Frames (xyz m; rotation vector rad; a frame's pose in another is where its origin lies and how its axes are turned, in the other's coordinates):
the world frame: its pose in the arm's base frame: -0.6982 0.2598 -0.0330 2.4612 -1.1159 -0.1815
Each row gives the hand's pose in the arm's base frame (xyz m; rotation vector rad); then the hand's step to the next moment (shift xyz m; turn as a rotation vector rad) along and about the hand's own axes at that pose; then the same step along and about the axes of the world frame.
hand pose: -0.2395 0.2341 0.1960 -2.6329 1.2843 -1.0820
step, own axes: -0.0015 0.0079 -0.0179 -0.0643 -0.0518 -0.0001
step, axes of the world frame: -0.0110 0.0155 -0.0047 -0.0545 -0.0614 -0.0092
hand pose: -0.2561 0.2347 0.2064 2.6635 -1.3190 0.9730
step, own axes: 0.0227 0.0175 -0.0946 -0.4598 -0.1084 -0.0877
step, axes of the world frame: -0.0288 0.0730 -0.0601 -0.4385 -0.1910 0.0453
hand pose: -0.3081 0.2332 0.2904 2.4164 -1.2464 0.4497
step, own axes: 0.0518 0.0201 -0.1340 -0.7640 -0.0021 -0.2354
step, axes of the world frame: -0.0051 0.0545 -0.1343 -0.7878 -0.1309 0.0372
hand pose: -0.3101 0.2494 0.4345 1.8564 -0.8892 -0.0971
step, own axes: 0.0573 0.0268 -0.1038 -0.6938 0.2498 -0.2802
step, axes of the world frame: 0.0250 -0.0344 -0.1139 -0.7722 0.0553 -0.1512
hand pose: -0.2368 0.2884 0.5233 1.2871 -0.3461 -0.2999
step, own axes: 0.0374 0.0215 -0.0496 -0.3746 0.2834 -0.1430
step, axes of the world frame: 0.0123 -0.0524 -0.0378 -0.4312 0.0751 -0.2226
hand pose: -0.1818 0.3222 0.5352 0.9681 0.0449 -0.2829
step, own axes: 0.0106 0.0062 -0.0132 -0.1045 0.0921 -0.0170
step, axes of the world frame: -0.0003 -0.0176 -0.0038 -0.1093 0.0371 -0.0798
